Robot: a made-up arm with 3 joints. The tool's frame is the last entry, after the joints. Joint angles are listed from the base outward. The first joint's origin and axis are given. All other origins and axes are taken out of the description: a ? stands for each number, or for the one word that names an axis. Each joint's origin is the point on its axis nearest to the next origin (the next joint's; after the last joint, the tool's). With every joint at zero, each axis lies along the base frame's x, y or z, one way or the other. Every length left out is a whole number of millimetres.
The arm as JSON. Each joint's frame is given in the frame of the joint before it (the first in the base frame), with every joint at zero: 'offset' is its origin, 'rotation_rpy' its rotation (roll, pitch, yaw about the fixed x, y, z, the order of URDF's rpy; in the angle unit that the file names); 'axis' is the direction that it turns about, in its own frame. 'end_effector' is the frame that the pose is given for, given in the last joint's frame.
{
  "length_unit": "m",
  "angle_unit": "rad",
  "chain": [
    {
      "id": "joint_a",
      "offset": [
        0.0,
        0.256,
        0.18
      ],
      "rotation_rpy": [
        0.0,
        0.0,
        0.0
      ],
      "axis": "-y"
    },
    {
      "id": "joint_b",
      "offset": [
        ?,
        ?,
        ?
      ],
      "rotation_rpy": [
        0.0,
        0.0,
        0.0
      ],
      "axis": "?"
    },
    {
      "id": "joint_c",
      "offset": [
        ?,
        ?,
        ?
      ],
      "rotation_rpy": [
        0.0,
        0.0,
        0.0
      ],
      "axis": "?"
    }
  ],
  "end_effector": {
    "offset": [
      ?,
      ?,
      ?
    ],
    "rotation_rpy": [
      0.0,
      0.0,
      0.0
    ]
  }
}
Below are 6 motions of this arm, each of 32 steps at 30 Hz.
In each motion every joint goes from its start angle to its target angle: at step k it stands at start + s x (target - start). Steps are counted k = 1, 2, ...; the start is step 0. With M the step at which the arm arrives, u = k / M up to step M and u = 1 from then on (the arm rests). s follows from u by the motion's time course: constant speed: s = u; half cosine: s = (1 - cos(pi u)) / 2; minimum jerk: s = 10 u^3 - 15 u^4 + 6 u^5.
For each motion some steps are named. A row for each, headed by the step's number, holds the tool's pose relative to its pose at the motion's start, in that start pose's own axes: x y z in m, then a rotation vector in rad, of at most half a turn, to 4 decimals.
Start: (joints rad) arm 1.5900 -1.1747 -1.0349
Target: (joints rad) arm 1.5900 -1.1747 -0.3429
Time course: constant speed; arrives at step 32
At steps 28, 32:
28: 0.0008 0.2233 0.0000 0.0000 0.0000 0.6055
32: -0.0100 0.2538 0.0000 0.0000 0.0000 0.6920

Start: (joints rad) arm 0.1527 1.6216 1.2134
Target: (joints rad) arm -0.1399 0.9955 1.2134
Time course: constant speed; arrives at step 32
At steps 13, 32:
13: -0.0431 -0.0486 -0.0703 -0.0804 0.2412 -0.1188
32: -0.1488 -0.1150 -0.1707 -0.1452 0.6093 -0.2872

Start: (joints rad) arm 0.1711 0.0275 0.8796
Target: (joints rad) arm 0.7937 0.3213 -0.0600
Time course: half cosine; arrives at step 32
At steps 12, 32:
12: -0.0664 -0.0789 0.1331 -0.0616 -0.2035 -0.2749
32: -0.3231 -0.1429 0.3321 0.0160 -0.6963 -0.7943

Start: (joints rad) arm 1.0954 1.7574 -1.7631
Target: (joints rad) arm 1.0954 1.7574 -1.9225
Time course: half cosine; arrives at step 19
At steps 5, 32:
5: -0.0030 -0.0091 0.0000 0.0000 0.0000 -0.0257
32: -0.0225 -0.0552 0.0000 0.0000 0.0000 -0.1594

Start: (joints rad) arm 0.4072 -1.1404 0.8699
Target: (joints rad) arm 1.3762 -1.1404 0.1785
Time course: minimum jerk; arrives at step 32
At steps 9, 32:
9: -0.0661 -0.0923 0.0361 -0.0413 -0.0384 -0.2188
32: -0.7461 -0.2344 0.2174 -0.2176 -0.3764 -1.5617

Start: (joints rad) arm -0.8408 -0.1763 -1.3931
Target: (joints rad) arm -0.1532 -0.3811 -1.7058
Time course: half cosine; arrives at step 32
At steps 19, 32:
19: -0.0473 -0.1587 0.1074 0.4212 -0.1632 -0.3048
32: -0.0915 -0.2521 0.1161 0.6637 -0.2126 -0.4895

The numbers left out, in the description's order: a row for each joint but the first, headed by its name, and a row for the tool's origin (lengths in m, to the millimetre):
joint_b: xyz 0.302 0.0 -0.003, axis +x
joint_c: xyz 0.0 -0.011 0.067, axis +z
tool: xyz 0.357 -0.113 0.0

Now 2 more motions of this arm.
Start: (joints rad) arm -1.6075 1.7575 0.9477
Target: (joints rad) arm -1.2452 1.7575 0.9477
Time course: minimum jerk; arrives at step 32
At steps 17, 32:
17: 0.0635 0.1087 -0.0217 0.0305 0.0219 0.1988
32: 0.0973 0.2027 -0.0373 0.0546 0.0392 0.3560

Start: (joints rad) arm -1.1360 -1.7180 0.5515
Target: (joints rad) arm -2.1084 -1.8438 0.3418
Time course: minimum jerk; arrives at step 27
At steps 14, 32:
14: 0.0580 0.3011 0.0452 -0.1019 -0.0508 0.3995
32: -0.0104 0.5623 0.0797 -0.1892 -0.1311 0.7429

